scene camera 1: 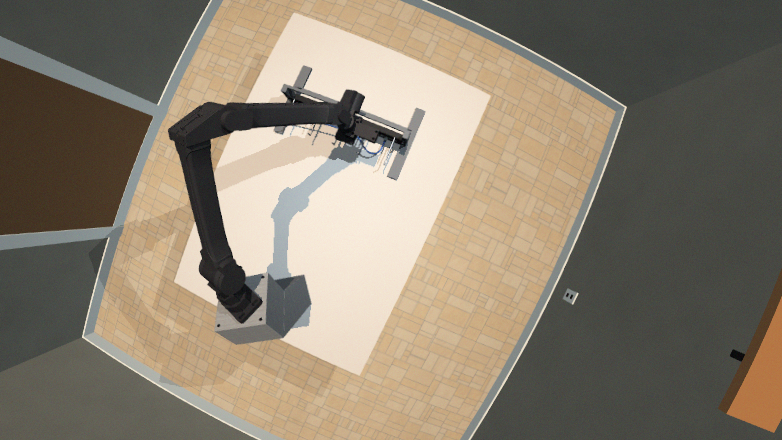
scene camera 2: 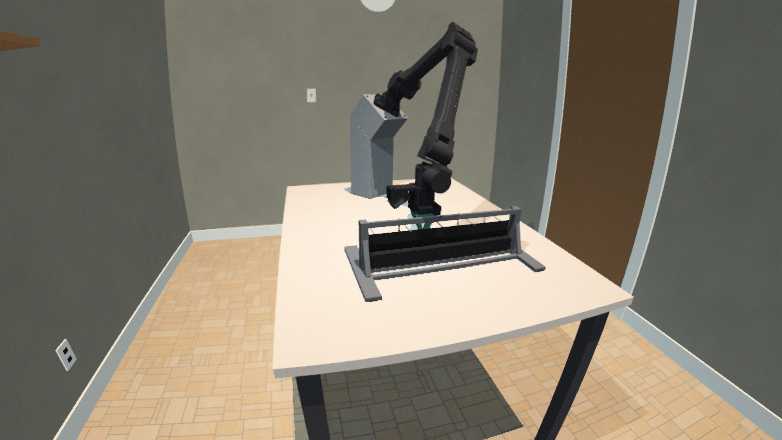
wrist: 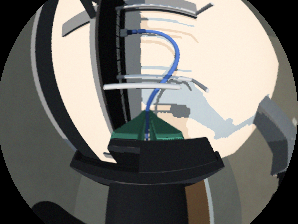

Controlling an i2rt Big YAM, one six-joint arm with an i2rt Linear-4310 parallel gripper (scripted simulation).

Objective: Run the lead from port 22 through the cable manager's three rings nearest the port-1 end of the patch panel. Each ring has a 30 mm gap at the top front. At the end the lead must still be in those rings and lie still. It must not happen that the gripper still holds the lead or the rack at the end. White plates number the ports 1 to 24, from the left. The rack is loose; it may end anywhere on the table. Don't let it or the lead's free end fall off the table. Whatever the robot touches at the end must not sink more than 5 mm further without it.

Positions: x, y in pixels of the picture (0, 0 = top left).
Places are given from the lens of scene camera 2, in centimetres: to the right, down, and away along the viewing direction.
grey rack (scene camera 2: 395, 250): 1, 8, 94
